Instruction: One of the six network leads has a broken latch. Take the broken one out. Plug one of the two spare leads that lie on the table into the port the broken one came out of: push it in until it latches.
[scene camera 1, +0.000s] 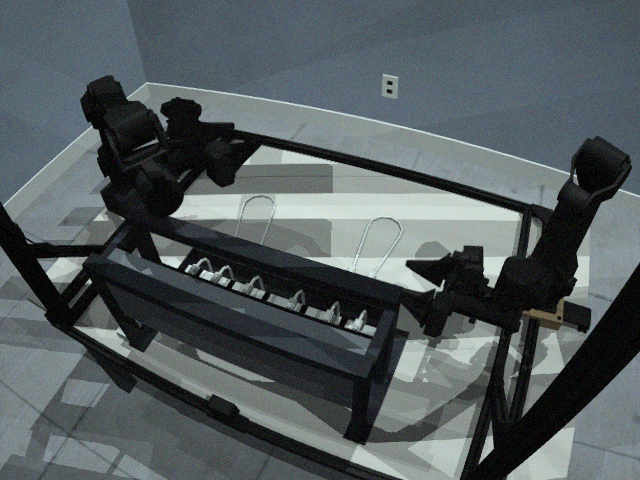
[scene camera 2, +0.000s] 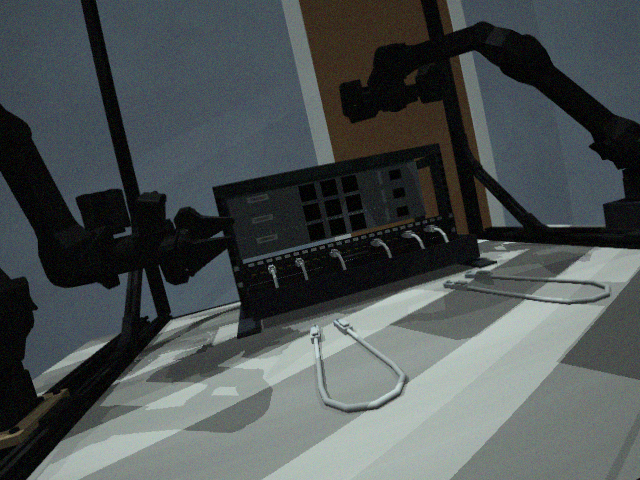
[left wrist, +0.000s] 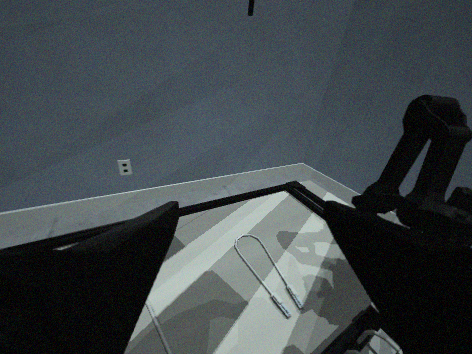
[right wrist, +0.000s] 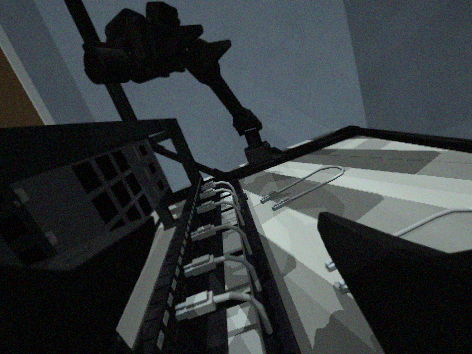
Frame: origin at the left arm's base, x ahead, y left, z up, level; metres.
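Seen in the pictures: left gripper, fingertip midpoint: (scene camera 1: 246, 133) (scene camera 2: 387, 85) (left wrist: 251, 207) (right wrist: 218, 36); right gripper, fingertip midpoint: (scene camera 1: 398, 275) (scene camera 2: 234, 229) (right wrist: 237, 222); left arm's base, origin of the base link: (scene camera 1: 123, 184) (right wrist: 256, 146).
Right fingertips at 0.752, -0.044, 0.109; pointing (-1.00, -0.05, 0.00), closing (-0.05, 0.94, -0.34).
Offsets run from my right fingertips to a thing's top centre, as dx, dy, dz. "*": to the spot under its first point. Level surfaces: height alone.
Six white network leads sit in a row of ports in the black rack {-0.204, -0.134, +0.086} (scene camera 1: 222, 304) (scene camera 2: 325, 168); the nearest in the right wrist view is a lead {* -0.037, -0.068, -0.085} (right wrist: 197, 304) with a pale plug. I cannot tell which latch is broken. Two spare leads lie looped on the table: one (scene camera 1: 384, 218) (scene camera 2: 361, 406) (left wrist: 255, 270) nearer the right arm, the other (scene camera 1: 258, 196) (scene camera 2: 568, 301) (right wrist: 310, 189) nearer the left arm. My left gripper (scene camera 1: 245, 135) (left wrist: 251, 207) is open and empty, high above the table. My right gripper (scene camera 1: 405, 277) (scene camera 2: 230, 230) (right wrist: 237, 222) is open and empty beside the rack's end.
A black frame rail (scene camera 1: 387, 166) (right wrist: 310, 146) borders the pale, shadow-patterned table {dz -0.176} (scene camera 1: 439, 206) (scene camera 2: 491, 413). Dark upright posts stand by the table. The rack's perforated panel rises above the port row. A wall outlet (scene camera 1: 389, 86) (left wrist: 124, 167) shows beyond the table.
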